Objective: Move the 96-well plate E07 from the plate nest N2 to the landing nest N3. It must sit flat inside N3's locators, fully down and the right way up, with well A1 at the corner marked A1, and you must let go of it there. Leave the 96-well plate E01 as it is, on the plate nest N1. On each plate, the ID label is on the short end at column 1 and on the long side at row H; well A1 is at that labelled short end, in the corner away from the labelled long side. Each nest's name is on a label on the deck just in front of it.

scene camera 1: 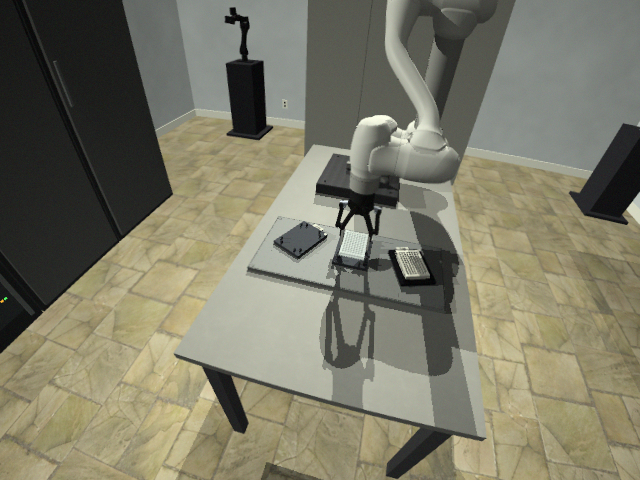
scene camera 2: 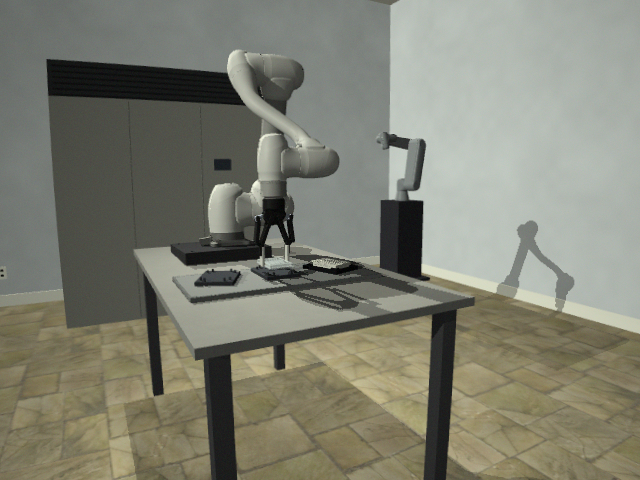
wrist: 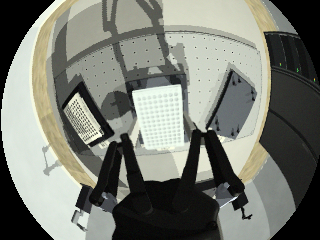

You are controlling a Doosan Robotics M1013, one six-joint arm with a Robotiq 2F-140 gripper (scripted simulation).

Labels:
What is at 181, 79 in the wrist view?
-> A landing nest N3.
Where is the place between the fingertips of my gripper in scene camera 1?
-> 354, 245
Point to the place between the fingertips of my gripper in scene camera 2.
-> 274, 264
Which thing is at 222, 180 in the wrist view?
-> My gripper.

